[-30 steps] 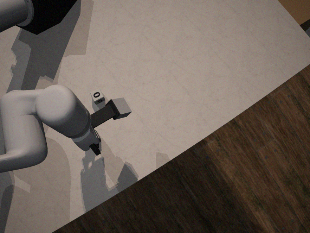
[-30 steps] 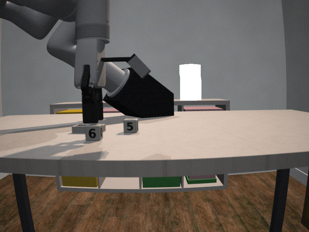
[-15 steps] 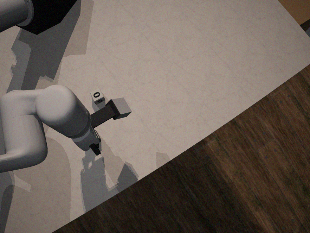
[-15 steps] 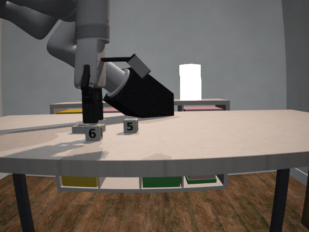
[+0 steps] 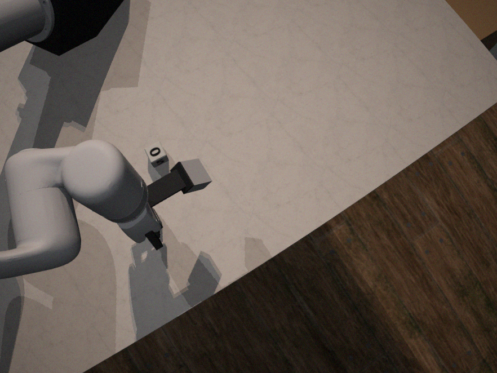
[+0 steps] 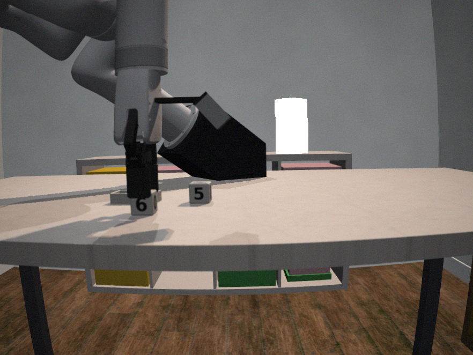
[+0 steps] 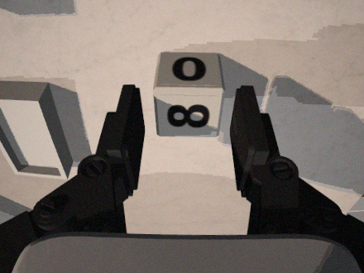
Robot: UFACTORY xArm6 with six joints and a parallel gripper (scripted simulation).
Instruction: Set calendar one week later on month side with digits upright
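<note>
Right now the white cube is 3 cm below my hand. Round my hand: grey tray: 12 cm behind, 1 cm to the right, 4 cm below.
</note>
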